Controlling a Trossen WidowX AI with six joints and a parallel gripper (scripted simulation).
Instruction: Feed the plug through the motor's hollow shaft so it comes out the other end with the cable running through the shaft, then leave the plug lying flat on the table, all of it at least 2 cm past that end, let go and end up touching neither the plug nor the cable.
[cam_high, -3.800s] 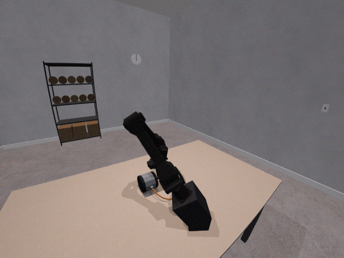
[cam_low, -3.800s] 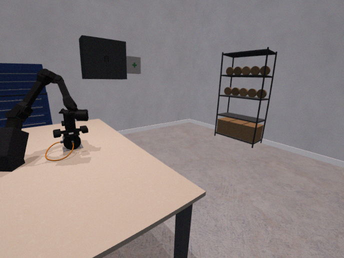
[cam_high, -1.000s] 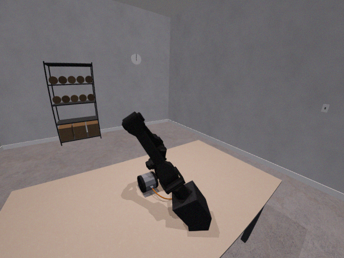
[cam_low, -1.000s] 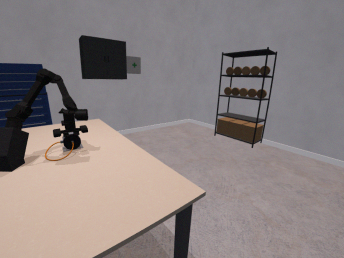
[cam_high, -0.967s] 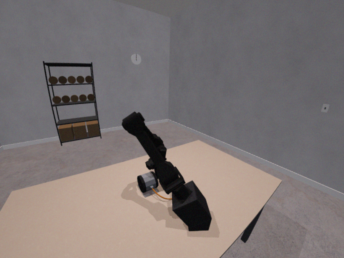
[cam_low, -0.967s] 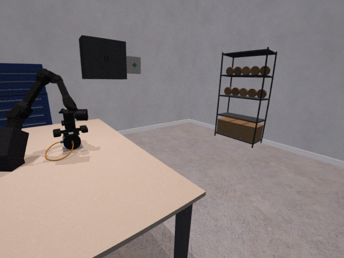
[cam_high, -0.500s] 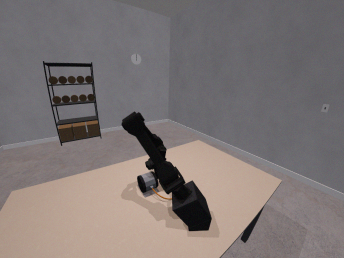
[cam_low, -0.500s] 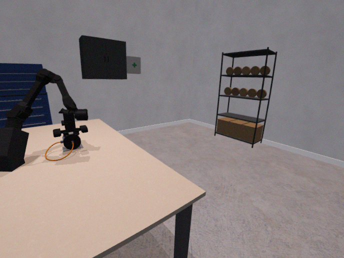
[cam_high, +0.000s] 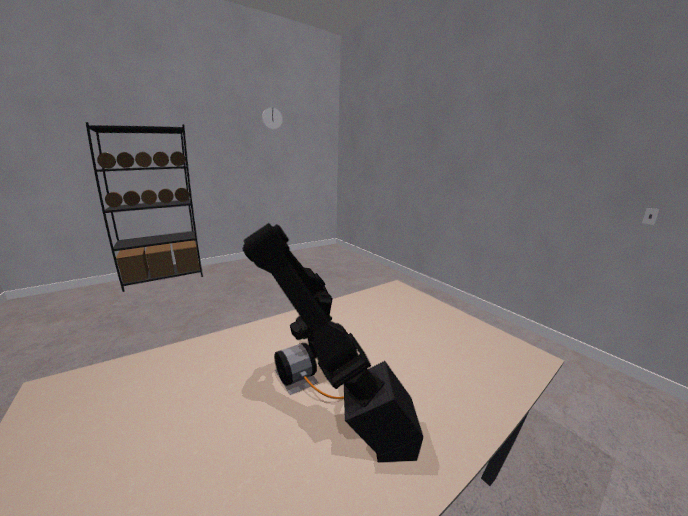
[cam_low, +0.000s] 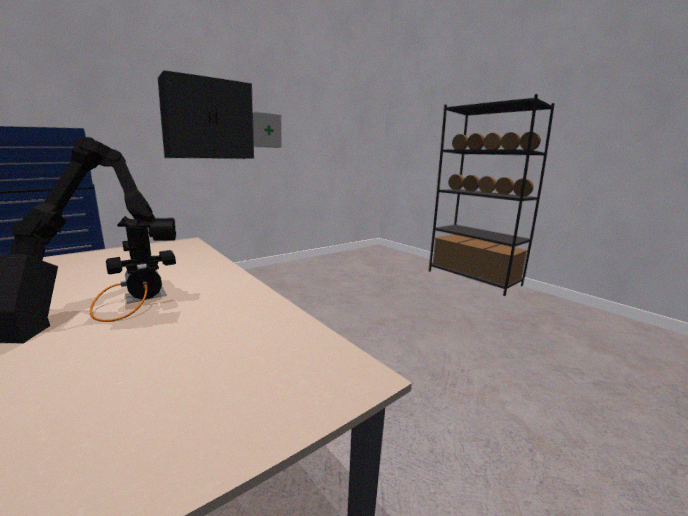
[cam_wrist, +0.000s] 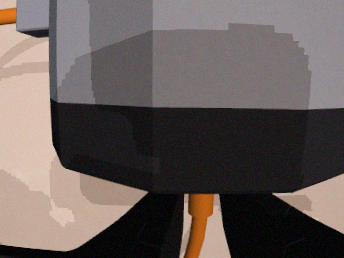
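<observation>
My hand is 3 cm above the dark grey plug and 2 cm to the right of it.
</observation>
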